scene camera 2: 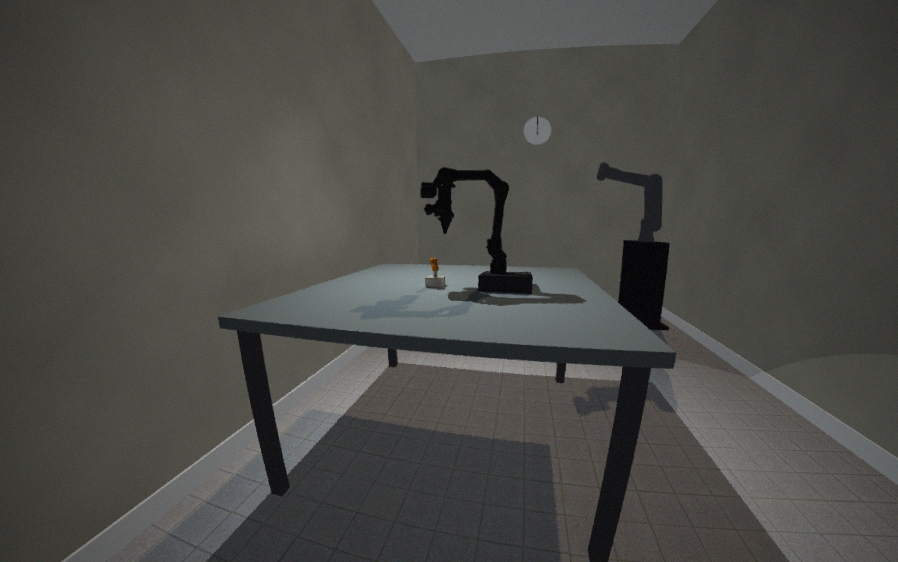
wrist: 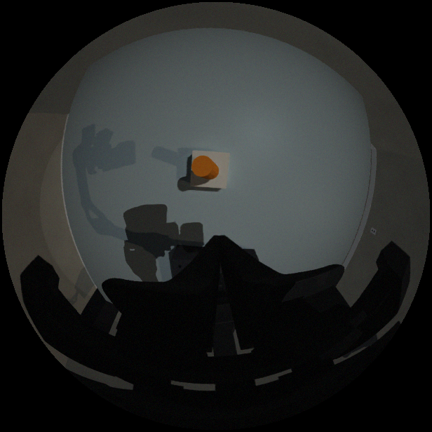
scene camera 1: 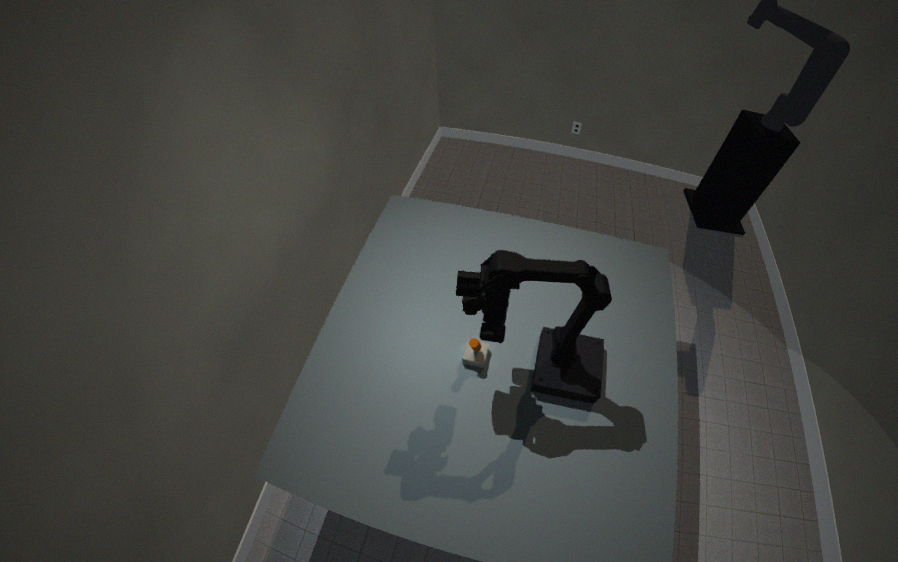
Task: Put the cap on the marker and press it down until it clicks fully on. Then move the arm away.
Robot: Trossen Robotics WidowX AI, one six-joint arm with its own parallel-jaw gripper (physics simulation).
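Places are measured from the arm's base along level axes (x ahead, y left, z up), in centimetres.
Where they show: gripper, fingertip midpoint: [scene camera 2: 444, 234] [scene camera 1: 493, 323]; arm's base at its link origin: [scene camera 2: 498, 273] [scene camera 1: 561, 358].
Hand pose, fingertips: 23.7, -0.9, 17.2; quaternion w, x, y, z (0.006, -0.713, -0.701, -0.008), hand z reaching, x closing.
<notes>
Things, the pixels of their top centre, and the offset from my fingertips, as dx, dy, dz. Level surfaces: height alone.
- orange cap at its top centre: [scene camera 1: 475, 341] [scene camera 2: 434, 257] +4.7, +1.3, -10.4
- small whitish block at its top centre: [scene camera 1: 475, 351] [scene camera 2: 435, 276] +4.4, +1.0, -19.1
- marker at its top centre: [scene camera 2: 435, 261] +4.4, +1.0, -12.2
- pale blue-grey table at its surface level: dz -23.1
An orange cap [scene camera 1: 474, 343] [scene camera 2: 433, 261] [wrist: 202, 165] sits on top of the upright marker, above a small whitish block [scene camera 1: 473, 359] [scene camera 2: 434, 282] [wrist: 220, 182]. In scene camera 2 the cap looks tilted, and in the wrist view its round top is offset from the orange part beneath it. A thin pale bit of the marker [scene camera 2: 435, 273] shows between the orange and the block. How deep the cap sits cannot be told. My gripper [scene camera 2: 445, 231] [wrist: 218, 240] is shut and empty. It hangs pointing down, well above the cap and slightly to its right in scene camera 2, apart from it.
The block stands on the pale blue-grey table [scene camera 1: 370, 278] [scene camera 2: 298, 318] [wrist: 280, 90]. The arm's dark base [scene camera 1: 543, 381] [scene camera 2: 505, 282] stands to the right of the block. A black pedestal [scene camera 1: 745, 172] [scene camera 2: 644, 281] stands on the floor beyond the table's right side. Arm shadows fall across the table.
</notes>
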